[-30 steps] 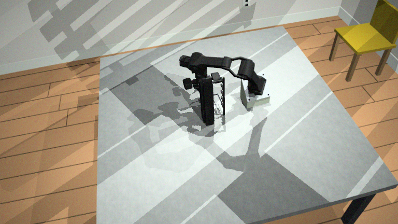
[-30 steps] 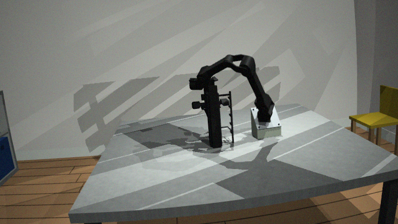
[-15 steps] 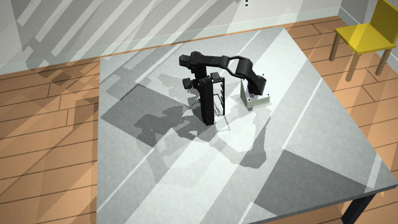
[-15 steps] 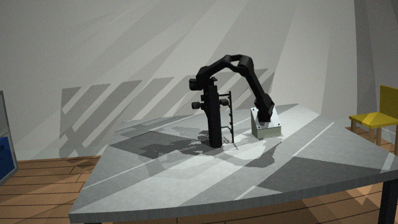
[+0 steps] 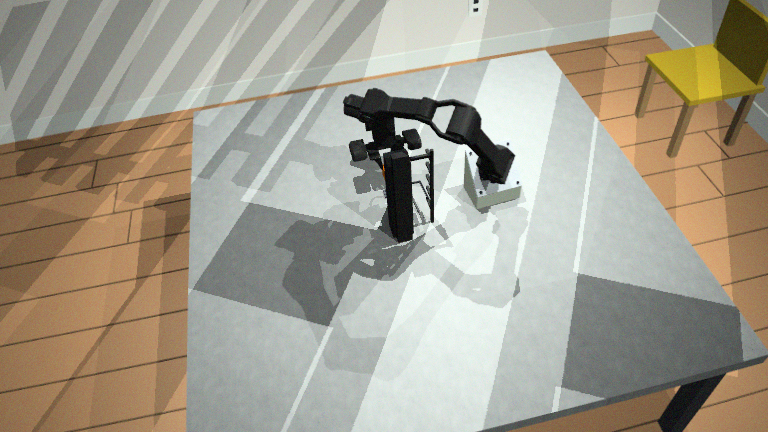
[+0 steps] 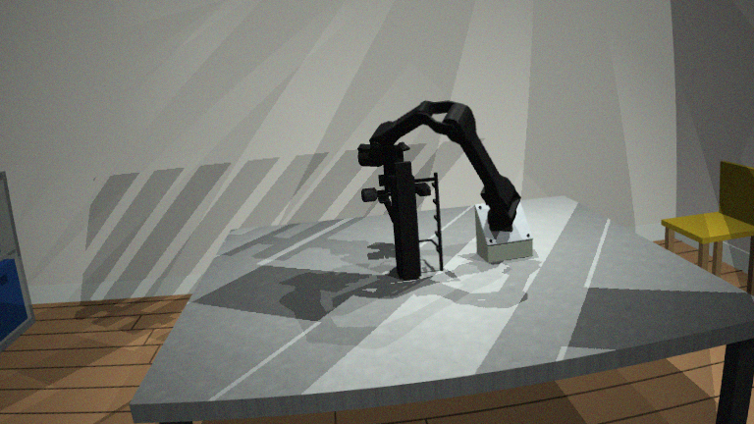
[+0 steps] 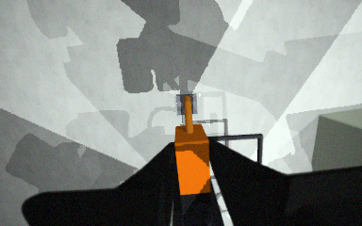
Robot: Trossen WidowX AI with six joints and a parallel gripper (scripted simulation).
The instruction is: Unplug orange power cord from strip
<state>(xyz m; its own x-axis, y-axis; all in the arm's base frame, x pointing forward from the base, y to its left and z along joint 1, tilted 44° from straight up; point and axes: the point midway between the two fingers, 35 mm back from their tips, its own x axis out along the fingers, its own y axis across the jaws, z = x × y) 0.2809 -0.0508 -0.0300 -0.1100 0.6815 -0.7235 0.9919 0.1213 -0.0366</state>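
Now: gripper tip 10 mm past the orange plug and 30 mm to the right of it.
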